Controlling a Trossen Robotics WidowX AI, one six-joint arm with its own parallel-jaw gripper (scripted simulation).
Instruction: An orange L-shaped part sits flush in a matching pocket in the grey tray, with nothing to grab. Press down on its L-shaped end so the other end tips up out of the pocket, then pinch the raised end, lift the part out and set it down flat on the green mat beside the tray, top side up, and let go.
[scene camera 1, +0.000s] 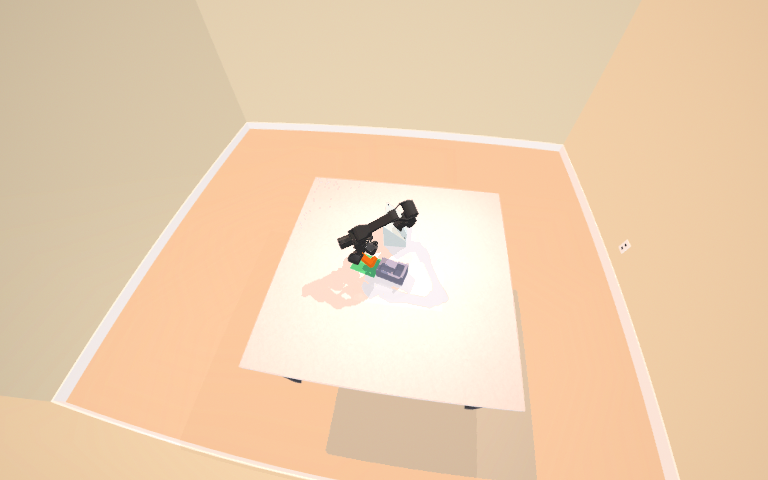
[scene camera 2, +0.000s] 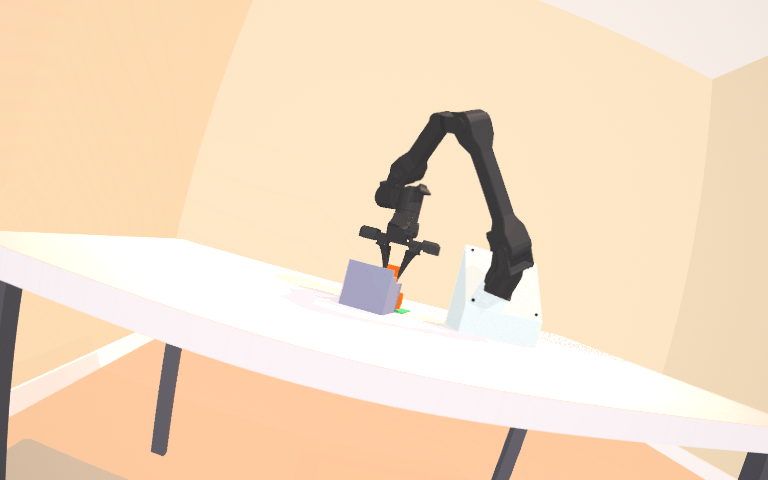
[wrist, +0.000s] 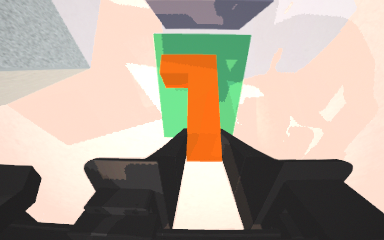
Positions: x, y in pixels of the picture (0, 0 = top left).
Labels:
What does the gripper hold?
An orange L-shaped part.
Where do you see the gripper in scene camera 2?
390, 277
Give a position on a green mat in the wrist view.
At 231, 51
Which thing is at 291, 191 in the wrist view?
The gripper.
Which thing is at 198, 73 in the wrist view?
An orange L-shaped part.

